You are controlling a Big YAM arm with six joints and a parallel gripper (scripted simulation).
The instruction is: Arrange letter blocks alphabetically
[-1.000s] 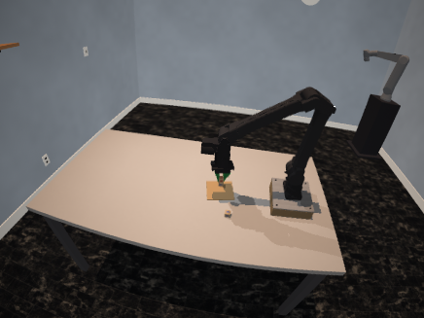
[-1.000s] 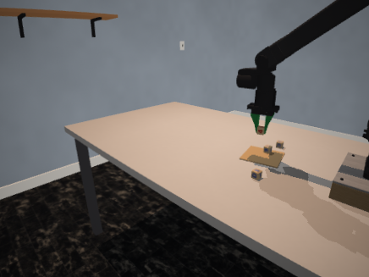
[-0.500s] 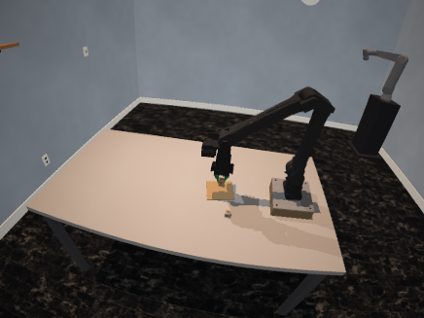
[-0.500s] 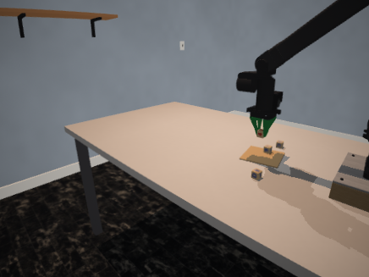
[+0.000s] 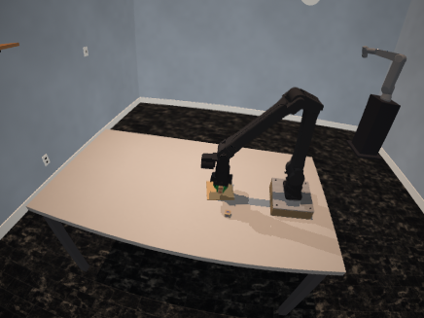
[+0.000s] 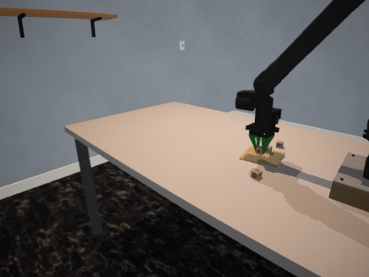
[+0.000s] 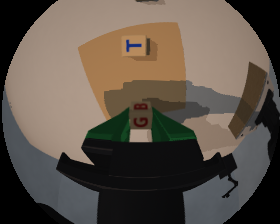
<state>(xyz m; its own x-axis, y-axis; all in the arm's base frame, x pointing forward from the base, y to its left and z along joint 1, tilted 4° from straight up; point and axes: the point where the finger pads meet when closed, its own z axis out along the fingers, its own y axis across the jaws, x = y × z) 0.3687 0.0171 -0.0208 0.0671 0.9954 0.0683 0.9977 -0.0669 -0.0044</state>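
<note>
Right now my hand is 40 mm to the left of the mat and 40 mm above it.
</note>
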